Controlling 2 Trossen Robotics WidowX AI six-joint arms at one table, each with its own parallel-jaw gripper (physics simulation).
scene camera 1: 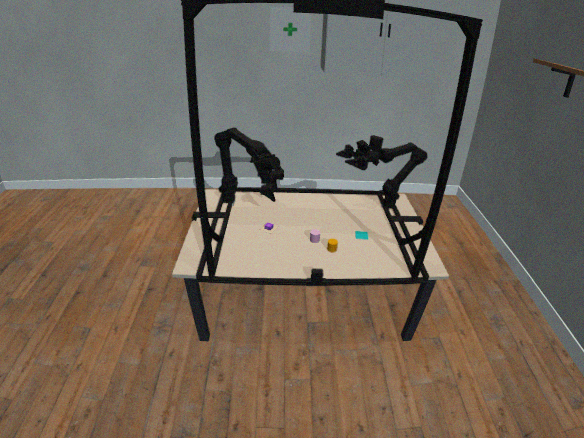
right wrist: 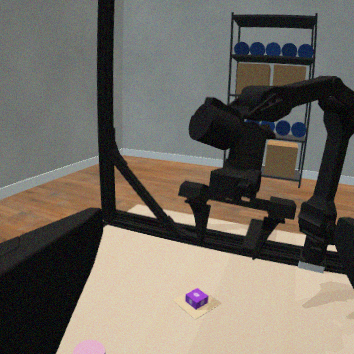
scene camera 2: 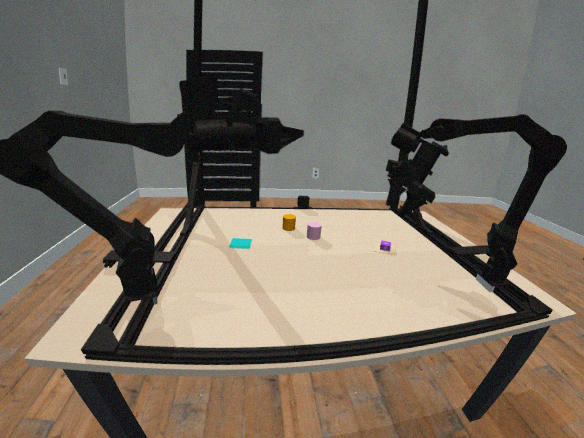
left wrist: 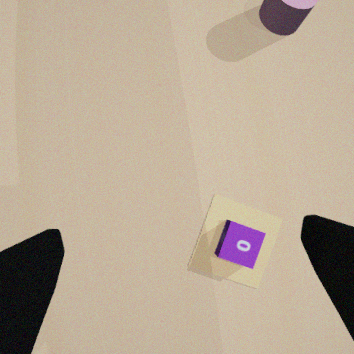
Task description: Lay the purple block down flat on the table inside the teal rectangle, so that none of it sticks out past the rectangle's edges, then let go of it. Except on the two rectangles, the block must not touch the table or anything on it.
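Places are measured from the left arm's base along level axes (x up, y back, z right), in millimetres.
Pixels of known places: left gripper, between the fingertips: (scene camera 1: 275, 196) (right wrist: 225, 251) (scene camera 2: 393, 210) (left wrist: 183, 235); right gripper, between the fingertips: (scene camera 1: 340, 157) (right wrist: 222, 225) (scene camera 2: 293, 131); left arm's base, origin of its link: (scene camera 1: 228, 200) (right wrist: 312, 257) (scene camera 2: 493, 279); right arm's base, origin of its link: (scene camera 1: 389, 205) (scene camera 2: 140, 290).
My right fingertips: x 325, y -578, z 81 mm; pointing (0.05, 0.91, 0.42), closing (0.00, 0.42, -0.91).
Observation:
For each thing: its top centre in the pictures, then the offset to it from my right fingertips. "*": a spot on its surface instead.
- purple block, centre of its top: (left wrist: 241, 244) (right wrist: 196, 294) (scene camera 2: 386, 243) (scene camera 1: 268, 224) dx -324, dy +322, dz +128 mm
- pale rectangle, a spot on its surface: (left wrist: 242, 211) (right wrist: 186, 308) * dx -343, dy +295, dz +136 mm
- teal rectangle, a spot on its surface: (scene camera 2: 241, 243) (scene camera 1: 361, 234) * dx -343, dy -133, dz +130 mm
- pink cylinder, centre of its top: (right wrist: 88, 351) (scene camera 2: 314, 224) (scene camera 1: 315, 232) dx -298, dy +95, dz +198 mm
- orange cylinder, centre of its top: (scene camera 2: 289, 216) (scene camera 1: 332, 241) dx -299, dy +14, dz +260 mm
The purple block (scene camera 1: 268, 226) (scene camera 2: 385, 245) (left wrist: 240, 244) (right wrist: 197, 298), marked 0 on top, lies flat on a pale rectangle (left wrist: 242, 211) (right wrist: 189, 308) on the table. My left gripper (scene camera 1: 268, 193) (scene camera 2: 405, 204) (left wrist: 183, 235) (right wrist: 225, 251) is open and empty. It points down, well above the table; in its wrist view the block lies between the fingers, nearer the right one. The teal rectangle (scene camera 1: 361, 235) (scene camera 2: 241, 243) lies bare at the other side of the table. My right gripper (scene camera 1: 343, 157) (scene camera 2: 301, 130) is open and empty, held level high above the teal rectangle's side.
A pink cylinder (scene camera 1: 315, 235) (scene camera 2: 314, 230) (left wrist: 284, 15) (right wrist: 88, 348) and an orange cylinder (scene camera 1: 332, 245) (scene camera 2: 288, 222) stand between the block and the teal rectangle. Black frame rails (scene camera 2: 290, 352) run along the table's edges. A small black camera (scene camera 1: 317, 274) sits on one edge.

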